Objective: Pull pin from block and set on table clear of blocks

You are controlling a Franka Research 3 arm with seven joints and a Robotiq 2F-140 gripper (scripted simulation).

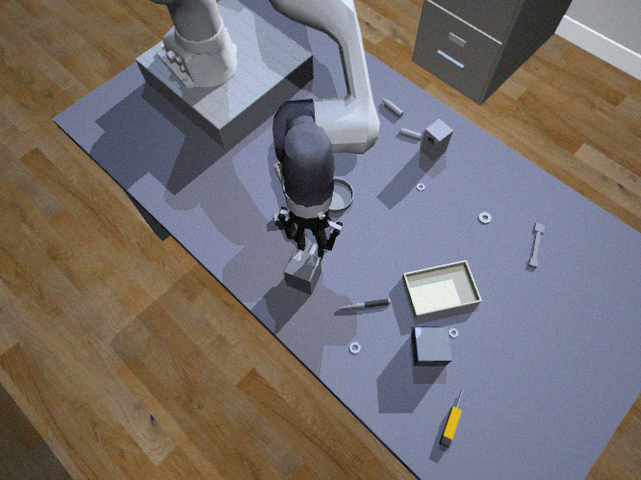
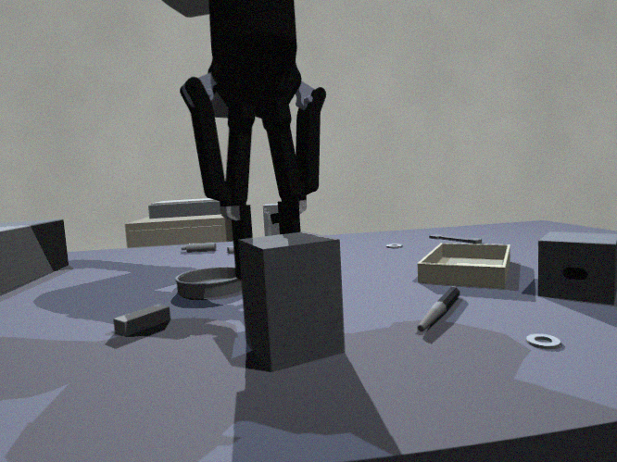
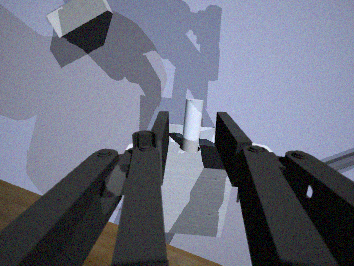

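Right now my hand is 13 cm past the small bar, 4 cm to the right of it and 8 cm above it. The rest, counted from my hand: round dish 7 cm behind, 17 cm to the left, 7 cm below; washer 21 cm ahead, 9 cm to the right, 8 cm below; cream tray 27 cm ahead, 14 cm to the left, 8 cm below.
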